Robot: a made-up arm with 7 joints.
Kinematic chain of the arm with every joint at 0, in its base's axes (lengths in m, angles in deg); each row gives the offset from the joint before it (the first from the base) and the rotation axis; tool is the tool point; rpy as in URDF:
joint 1: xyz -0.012 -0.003 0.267 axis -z
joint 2: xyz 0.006 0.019 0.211 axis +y
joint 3: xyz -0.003 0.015 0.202 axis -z
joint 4: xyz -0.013 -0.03 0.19 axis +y
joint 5: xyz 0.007 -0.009 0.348 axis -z
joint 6: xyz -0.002 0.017 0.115 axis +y
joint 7: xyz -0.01 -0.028 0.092 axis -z
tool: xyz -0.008 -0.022 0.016 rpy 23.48 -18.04 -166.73
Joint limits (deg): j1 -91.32..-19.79 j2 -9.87..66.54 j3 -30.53..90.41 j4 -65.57..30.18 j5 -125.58..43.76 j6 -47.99..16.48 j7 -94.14..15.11
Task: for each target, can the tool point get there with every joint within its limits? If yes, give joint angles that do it. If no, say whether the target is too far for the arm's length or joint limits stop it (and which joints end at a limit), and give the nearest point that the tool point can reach.
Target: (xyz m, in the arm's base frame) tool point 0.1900 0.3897 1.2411
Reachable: yes | joints -41.94 60.45 23.55 -51.32 4.42 -6.13 -11.79
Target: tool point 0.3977 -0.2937 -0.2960
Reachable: no: joint limits stop it (at a limit: joint 1, joint 2, joint 4, joint 5, joint 6, joint 7) | nearest point 0.8338 0.1659 0.5236 | short by 1.036 m
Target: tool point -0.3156 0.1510 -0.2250
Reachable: no: joint limits stop it (at a limit: joint 1, joint 2, joint 3, joint 4, joint 5, joint 6, joint 7) | nearest point -0.5767 0.4786 0.6816 | short by 0.999 m
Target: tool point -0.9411 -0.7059 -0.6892
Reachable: no: too far | nearest point -0.4963 -0.3694 0.8994 | short by 1.684 m
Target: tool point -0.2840 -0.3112 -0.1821
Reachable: no: joint limits stop it (at a limit: joint 2, joint 4, joint 6, joint 7) | nearest point -0.4107 -0.4547 0.8992 | short by 1.098 m
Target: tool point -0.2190 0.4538 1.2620
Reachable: yes | joints -63.00 31.26 79.83 -39.50 -19.56 -11.05 -48.52
